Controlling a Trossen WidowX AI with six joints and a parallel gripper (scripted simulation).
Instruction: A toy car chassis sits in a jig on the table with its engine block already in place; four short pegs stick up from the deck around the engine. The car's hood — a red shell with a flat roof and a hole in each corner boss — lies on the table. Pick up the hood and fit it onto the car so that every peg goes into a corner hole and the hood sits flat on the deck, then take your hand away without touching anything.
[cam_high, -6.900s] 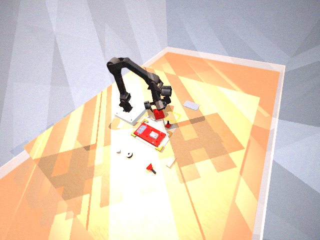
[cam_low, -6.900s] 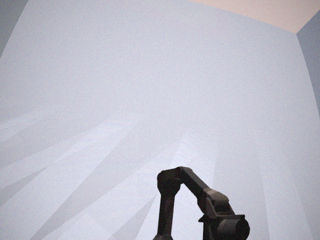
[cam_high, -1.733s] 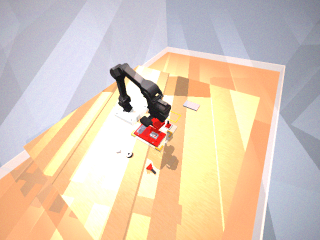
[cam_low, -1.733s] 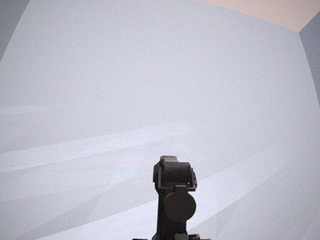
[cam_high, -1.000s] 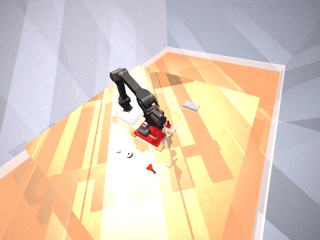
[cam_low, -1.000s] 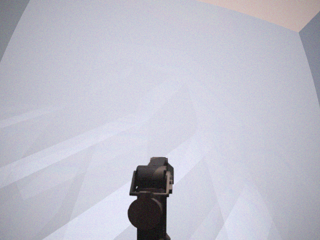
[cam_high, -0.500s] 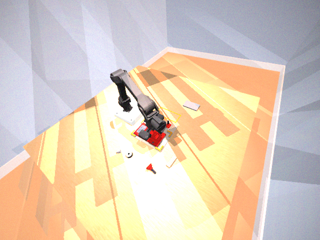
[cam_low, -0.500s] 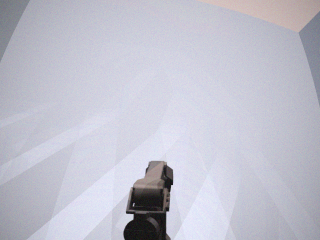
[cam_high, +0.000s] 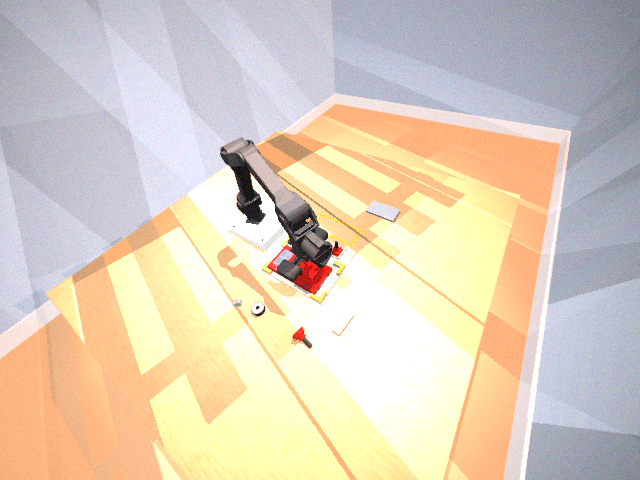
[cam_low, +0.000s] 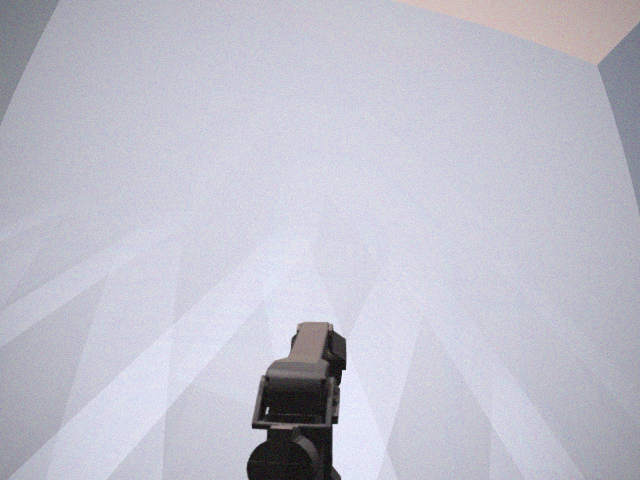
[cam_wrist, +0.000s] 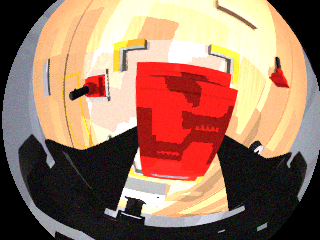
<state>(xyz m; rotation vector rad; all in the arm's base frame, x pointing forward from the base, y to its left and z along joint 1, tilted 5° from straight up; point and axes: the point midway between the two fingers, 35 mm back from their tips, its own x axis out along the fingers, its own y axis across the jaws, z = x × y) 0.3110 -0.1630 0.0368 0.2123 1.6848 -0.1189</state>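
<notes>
The white engine block lies 3 cm below my gripper tip. Round my gripper tip: white plate (37 cm to the left, 17 cm ahead, 5 cm below); then red hood (1 cm above); then beige block (16 cm ahead, 12 cm to the right, 5 cm below).
</notes>
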